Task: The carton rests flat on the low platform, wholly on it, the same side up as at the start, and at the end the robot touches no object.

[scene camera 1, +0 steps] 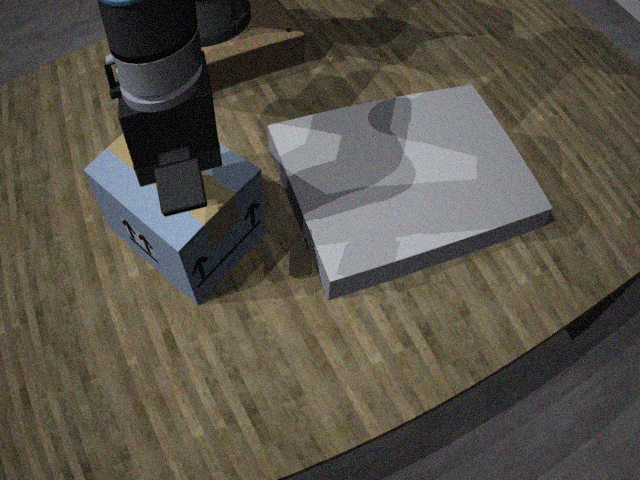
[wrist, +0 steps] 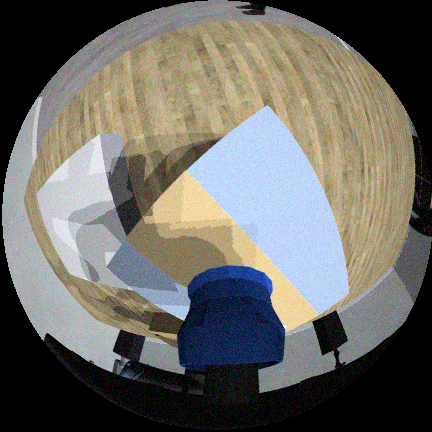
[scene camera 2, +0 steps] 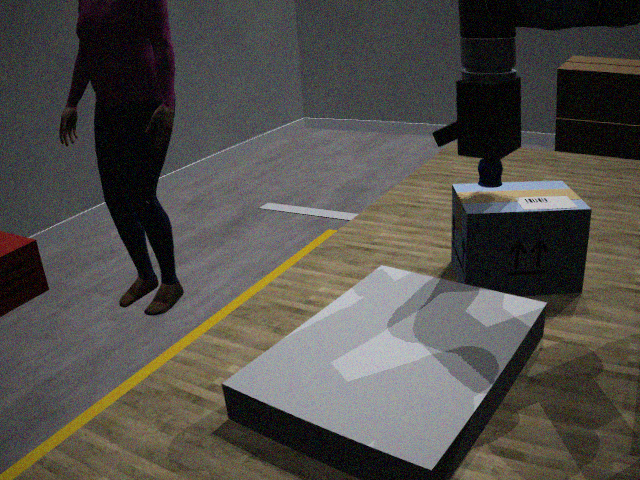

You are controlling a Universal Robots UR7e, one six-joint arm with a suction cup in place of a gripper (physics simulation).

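Seen in the pictures: end effector, tool point: [wrist: 230, 295] [scene camera 2: 490, 183]; arm's base, origin of the base link: [scene camera 1: 205, 20].
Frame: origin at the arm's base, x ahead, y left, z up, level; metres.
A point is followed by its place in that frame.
Observation:
The blue carton [scene camera 1: 155, 232] @(y -0.104, x 0.438, z 0.062 m) [scene camera 2: 522, 237] @(y -0.028, x 0.328, z 0.025 m) [wrist: 295, 210] @(y -0.094, x 0.424, z 0.062 m), with tan tape across its upright top and arrows pointing up on its sides, stands flat on the wooden table beside the low platform. The light grey platform [scene camera 1: 439, 206] @(y 0.224, x 0.436, z -0.018 m) [scene camera 2: 299, 382] @(y 0.338, x 0.413, z -0.018 m) [wrist: 60, 192] @(y 0.198, x 0.447, z -0.018 m) lies apart from it and bears no object. My suction gripper [scene camera 2: 490, 183] [wrist: 230, 280] points straight down very close over the carton's top, off its middle, with a slight gap by the look of both views. Nothing hangs from the cup. In scene camera 1 the cup is hidden behind the tool body.
A wooden block [scene camera 1: 253, 59] @(y 0.061, x 0.105, z -0.025 m) lies behind the arm. Stacked brown boxes [scene camera 2: 594, 103] stand at the back right. A person [scene camera 2: 129, 129] stands on the floor beyond the yellow line [scene camera 2: 227, 311] @(y 0.228, x 0.647, z -0.065 m), near a red box [scene camera 2: 18, 271]. Arm shadows fall across the platform and table.

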